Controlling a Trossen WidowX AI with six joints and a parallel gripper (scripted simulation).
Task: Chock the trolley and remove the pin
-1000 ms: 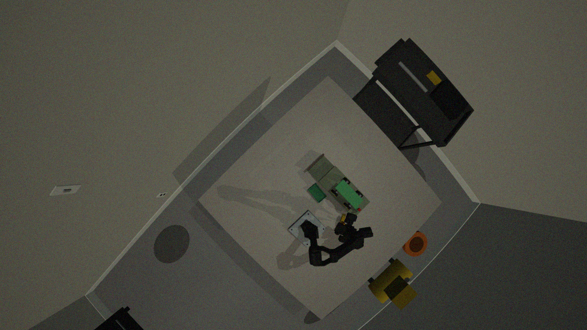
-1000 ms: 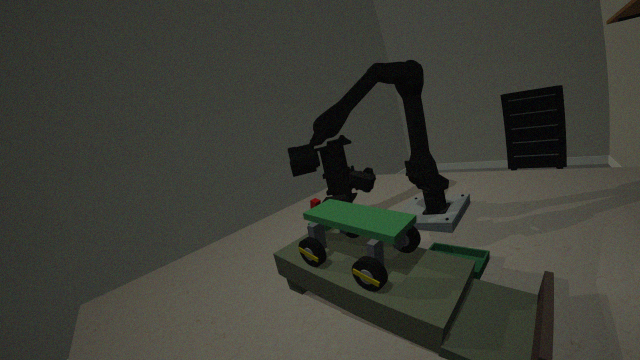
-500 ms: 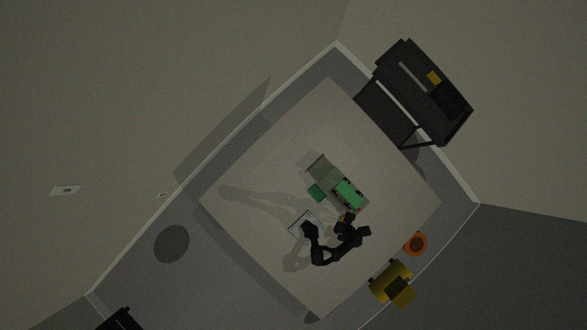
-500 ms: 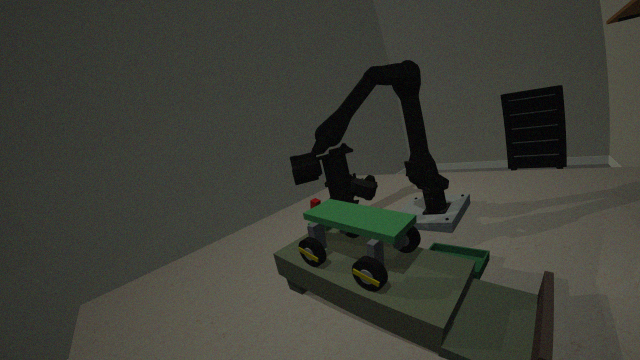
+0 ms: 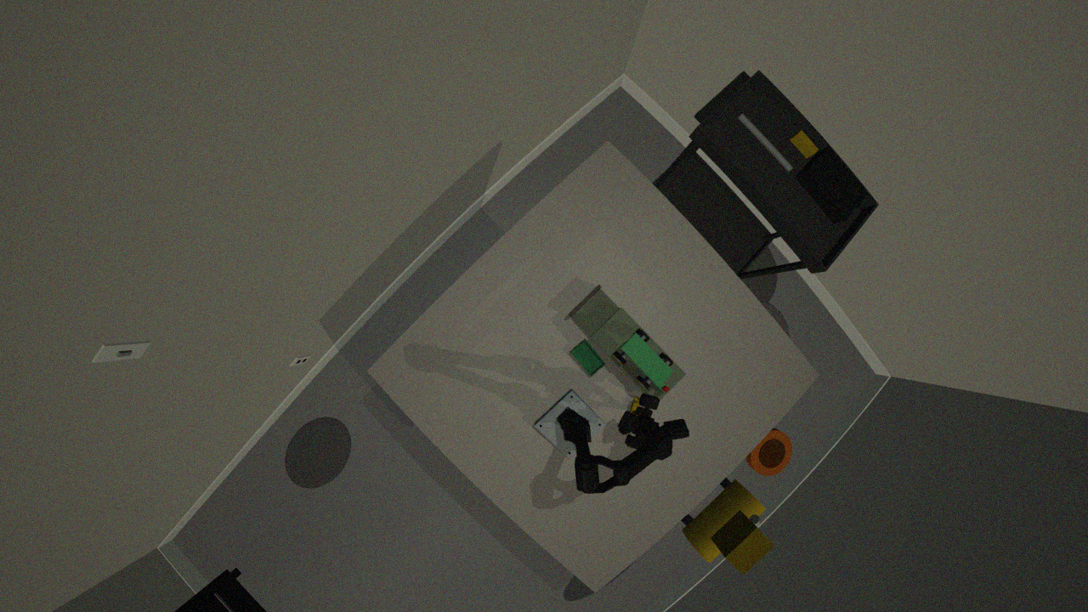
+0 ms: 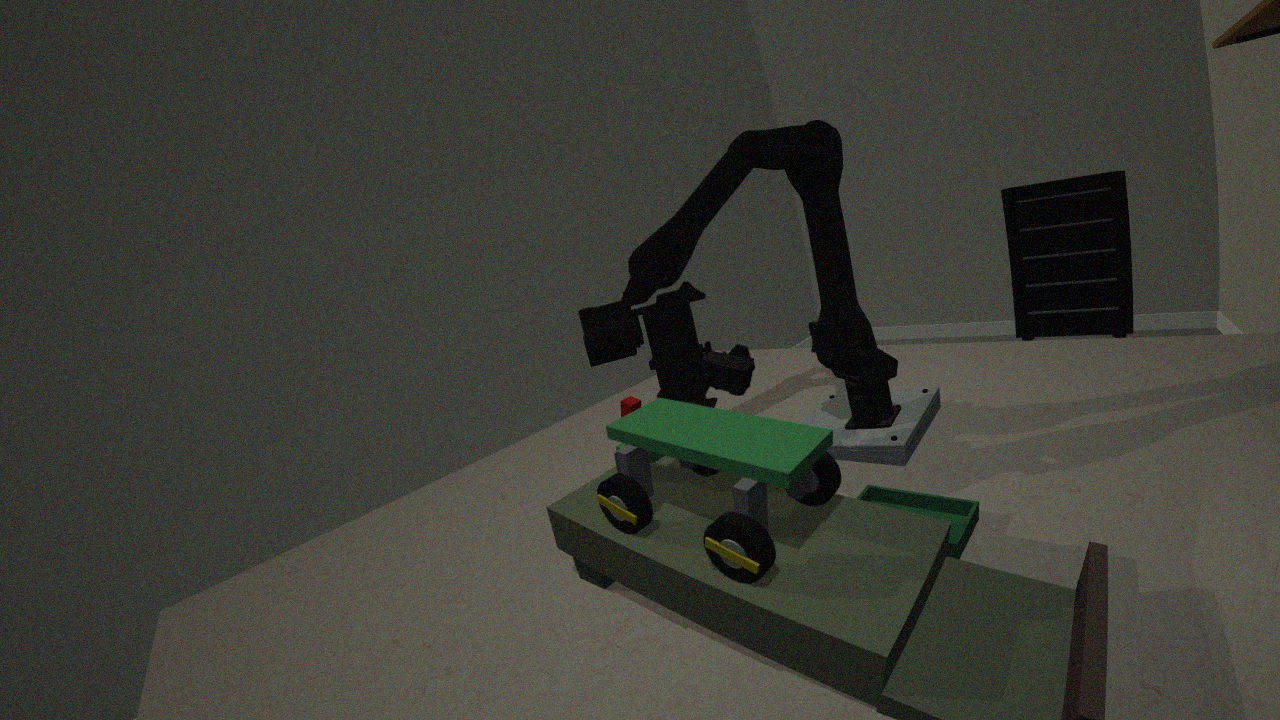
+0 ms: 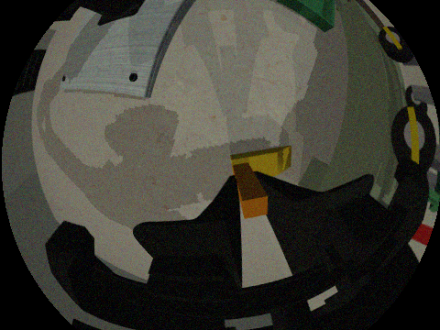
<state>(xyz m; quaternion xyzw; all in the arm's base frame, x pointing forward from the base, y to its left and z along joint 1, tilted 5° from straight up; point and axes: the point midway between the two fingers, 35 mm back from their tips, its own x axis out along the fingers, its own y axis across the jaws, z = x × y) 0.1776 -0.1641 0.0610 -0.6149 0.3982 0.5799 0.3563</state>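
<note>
Now: the red-headed stop pin 130 mm ahead of my gripper tip, 100 mm above it and 30 mm to the left of it. From my gripper tip the other things lie so: trolley: 160 mm ahead, 140 mm to the left, 80 mm above; then yellow chock: 20 mm ahead, 10 mm to the left, 10 mm below; then green tray: 270 mm to the left, 40 mm below, 30 mm ahead.
</note>
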